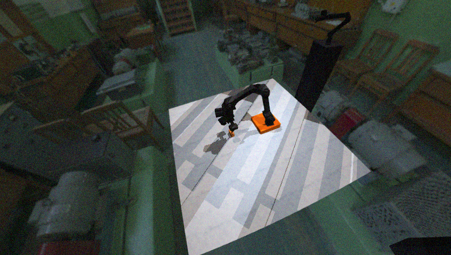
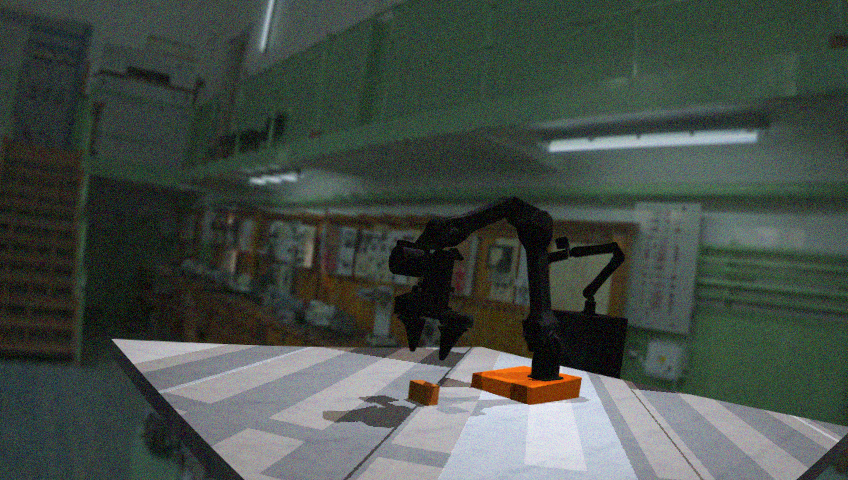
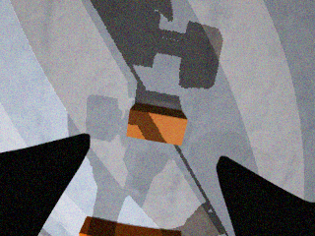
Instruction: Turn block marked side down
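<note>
Now: the orange block 1 cm behind my gripper tip and 8 cm below it.
</note>
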